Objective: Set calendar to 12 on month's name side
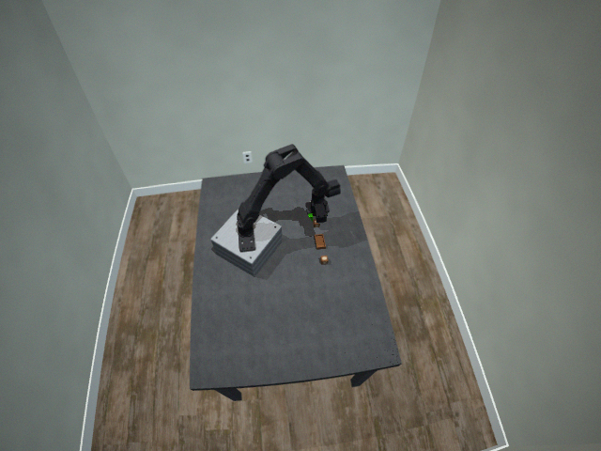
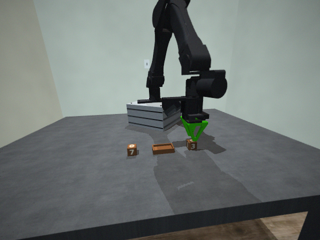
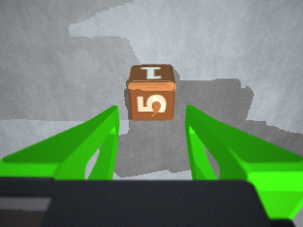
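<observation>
Now: the brown tray 11 cm to the right of my hand and 4 cm below it.
</observation>
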